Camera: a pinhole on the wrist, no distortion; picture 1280 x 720 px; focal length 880.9 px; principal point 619.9 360.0 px. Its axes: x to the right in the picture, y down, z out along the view. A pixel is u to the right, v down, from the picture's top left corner.
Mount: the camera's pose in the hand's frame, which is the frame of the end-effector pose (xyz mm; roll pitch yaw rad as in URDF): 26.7 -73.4 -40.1 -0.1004 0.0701 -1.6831
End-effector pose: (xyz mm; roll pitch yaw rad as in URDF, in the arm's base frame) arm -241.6 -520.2 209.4 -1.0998 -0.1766 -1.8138
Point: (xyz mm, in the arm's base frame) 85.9 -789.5 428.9
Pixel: 365.5 610.9
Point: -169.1 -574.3 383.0
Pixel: 700.3 463.1
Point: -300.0 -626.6 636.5
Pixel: outside the picture
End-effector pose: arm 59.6 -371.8 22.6 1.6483 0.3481 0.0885
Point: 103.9 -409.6 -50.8
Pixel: 299.0 618.3
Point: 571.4 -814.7 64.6
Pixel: outside the picture
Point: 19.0 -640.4 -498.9
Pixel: outside the picture
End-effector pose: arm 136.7 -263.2 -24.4 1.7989 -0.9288 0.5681
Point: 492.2 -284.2 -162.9
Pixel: 1039.9 420.2
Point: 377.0 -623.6 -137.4
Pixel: 390.9 34.2
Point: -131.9 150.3 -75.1
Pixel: behind the camera
